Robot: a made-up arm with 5 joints. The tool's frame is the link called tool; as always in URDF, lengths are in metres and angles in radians. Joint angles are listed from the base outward. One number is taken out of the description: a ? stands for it. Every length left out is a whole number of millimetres.
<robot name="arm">
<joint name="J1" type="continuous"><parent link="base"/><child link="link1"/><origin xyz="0.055 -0.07 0.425" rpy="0.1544 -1.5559 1.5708"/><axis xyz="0 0 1"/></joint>
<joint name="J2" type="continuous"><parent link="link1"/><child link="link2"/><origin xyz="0.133 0.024 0" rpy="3.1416 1.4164 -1.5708"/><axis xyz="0 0 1"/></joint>
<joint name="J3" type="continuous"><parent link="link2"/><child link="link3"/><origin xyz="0.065 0.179 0" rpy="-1.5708 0 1.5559"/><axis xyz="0 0 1"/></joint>
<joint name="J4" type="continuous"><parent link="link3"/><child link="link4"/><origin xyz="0.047 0.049 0" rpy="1.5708 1.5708 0"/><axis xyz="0 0 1"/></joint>
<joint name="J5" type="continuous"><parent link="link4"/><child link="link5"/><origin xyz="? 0.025 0" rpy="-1.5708 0 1.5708"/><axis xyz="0 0 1"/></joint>
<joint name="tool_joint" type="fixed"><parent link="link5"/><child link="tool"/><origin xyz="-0.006 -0.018 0" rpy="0.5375 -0.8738 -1.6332"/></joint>
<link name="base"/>
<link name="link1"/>
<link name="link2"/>
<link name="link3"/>
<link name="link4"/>
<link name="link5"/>
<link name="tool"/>
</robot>
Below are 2 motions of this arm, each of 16 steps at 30 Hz.
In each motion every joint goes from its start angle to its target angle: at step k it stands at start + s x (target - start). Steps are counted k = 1, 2, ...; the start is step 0. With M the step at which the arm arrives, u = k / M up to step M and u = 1 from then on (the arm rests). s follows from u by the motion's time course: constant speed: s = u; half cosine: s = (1 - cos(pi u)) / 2; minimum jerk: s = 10 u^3 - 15 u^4 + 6 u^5.
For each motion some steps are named. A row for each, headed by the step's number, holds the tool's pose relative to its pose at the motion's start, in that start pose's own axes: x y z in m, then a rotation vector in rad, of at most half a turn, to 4 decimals.
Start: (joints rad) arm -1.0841 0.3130 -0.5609 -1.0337 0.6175
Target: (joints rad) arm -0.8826 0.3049 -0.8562 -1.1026 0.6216
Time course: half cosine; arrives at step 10
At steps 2, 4, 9, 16:
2: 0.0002 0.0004 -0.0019 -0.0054 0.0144 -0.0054
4: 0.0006 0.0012 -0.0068 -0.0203 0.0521 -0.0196
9: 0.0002 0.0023 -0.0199 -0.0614 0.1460 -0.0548
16: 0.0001 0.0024 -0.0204 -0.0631 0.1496 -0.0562

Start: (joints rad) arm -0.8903 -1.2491 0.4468 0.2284 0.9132
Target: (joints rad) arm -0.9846 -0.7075 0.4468 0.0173 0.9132
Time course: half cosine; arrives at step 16
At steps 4, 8, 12, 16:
4: 0.0147 0.0083 0.0061 0.0091 -0.0499 0.0179
8: 0.0481 0.0280 0.0264 0.0245 -0.1725 0.0590
12: 0.0771 0.0468 0.0541 0.0309 -0.2979 0.0966
16: 0.0875 0.0543 0.0674 0.0310 -0.3505 0.1110

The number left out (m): -0.092
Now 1 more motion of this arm.
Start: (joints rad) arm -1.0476 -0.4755 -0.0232 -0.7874 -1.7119
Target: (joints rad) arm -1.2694 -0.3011 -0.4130 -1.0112 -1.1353
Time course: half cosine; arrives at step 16
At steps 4, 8, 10, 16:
4: 0.0059 0.0144 -0.0007 -0.0177 0.0275 0.0749
8: 0.0180 0.0496 -0.0085 -0.0609 0.1215 0.2593
10: 0.0231 0.0683 -0.0162 -0.0841 0.1894 0.3588
16: 0.0286 0.0969 -0.0336 -0.1204 0.3249 0.5143

